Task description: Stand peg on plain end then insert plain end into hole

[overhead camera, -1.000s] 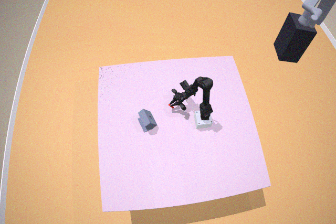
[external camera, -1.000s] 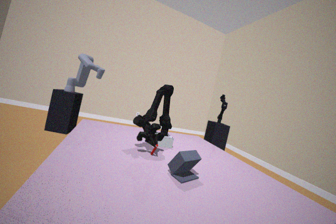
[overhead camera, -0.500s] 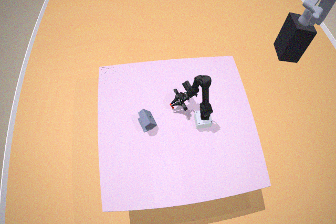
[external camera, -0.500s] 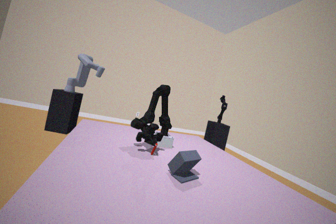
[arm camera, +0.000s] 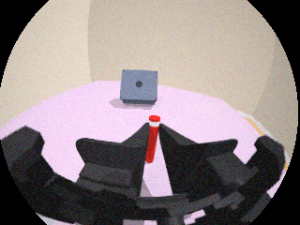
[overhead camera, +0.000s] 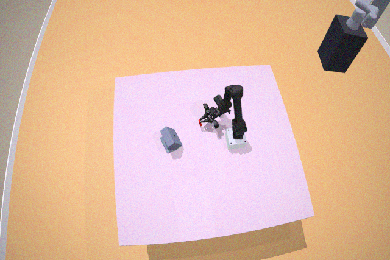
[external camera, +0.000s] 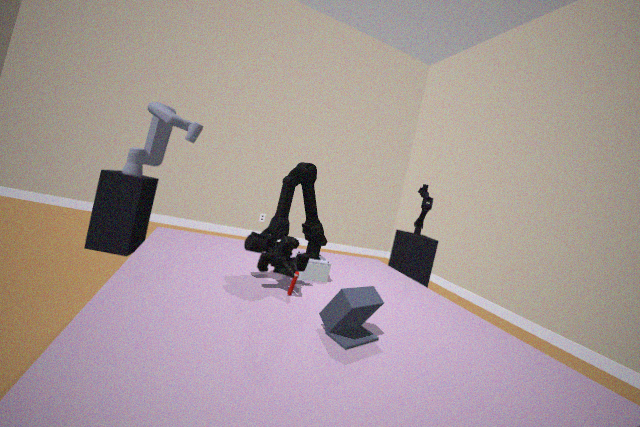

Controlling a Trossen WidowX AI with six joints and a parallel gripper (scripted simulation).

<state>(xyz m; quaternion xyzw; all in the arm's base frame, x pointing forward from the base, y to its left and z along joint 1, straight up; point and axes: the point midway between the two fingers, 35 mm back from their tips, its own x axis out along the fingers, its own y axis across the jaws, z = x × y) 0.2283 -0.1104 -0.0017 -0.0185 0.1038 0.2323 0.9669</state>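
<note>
Right now the red peg is 10 mm below my gripper tip. The rest, counted from my gripper tip: sloped panel (180 mm ahead, 130 mm to the left).
</note>
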